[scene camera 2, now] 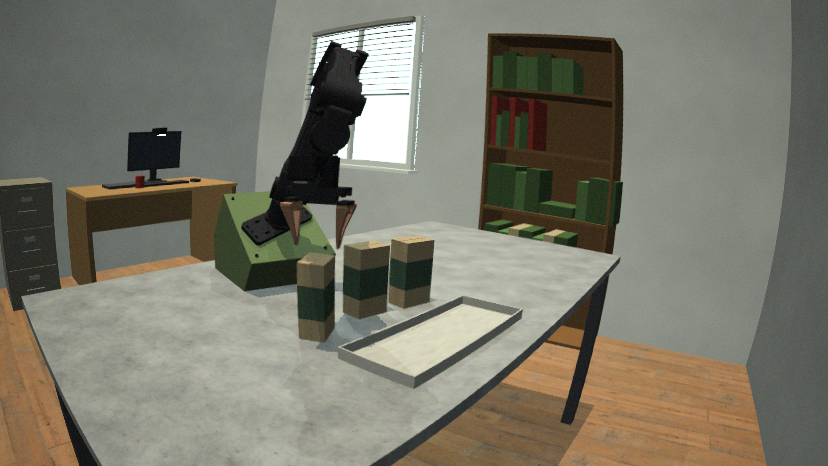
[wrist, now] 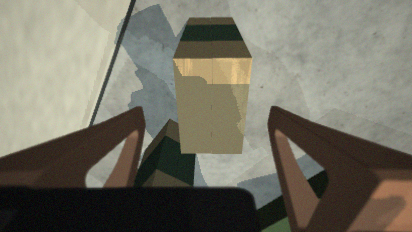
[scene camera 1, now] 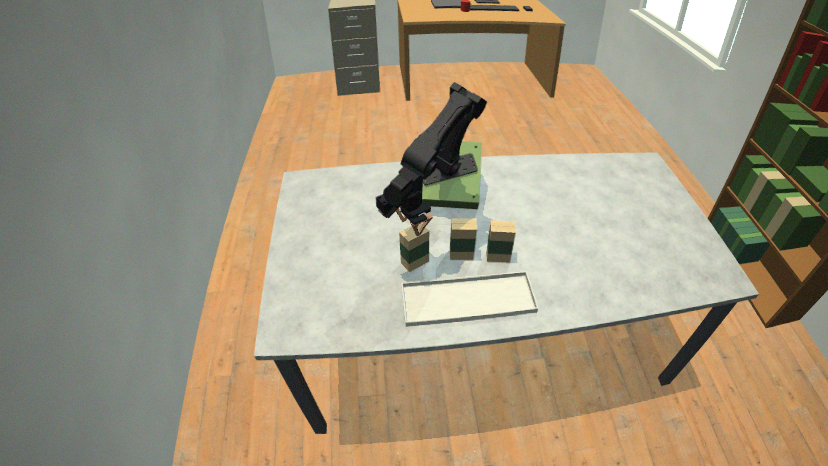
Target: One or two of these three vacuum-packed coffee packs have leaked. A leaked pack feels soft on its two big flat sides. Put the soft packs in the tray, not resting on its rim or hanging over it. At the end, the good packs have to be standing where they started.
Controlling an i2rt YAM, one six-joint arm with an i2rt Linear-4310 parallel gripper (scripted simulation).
I see my gripper and a shallow tray.
My gripper is seen too in the wrist view.
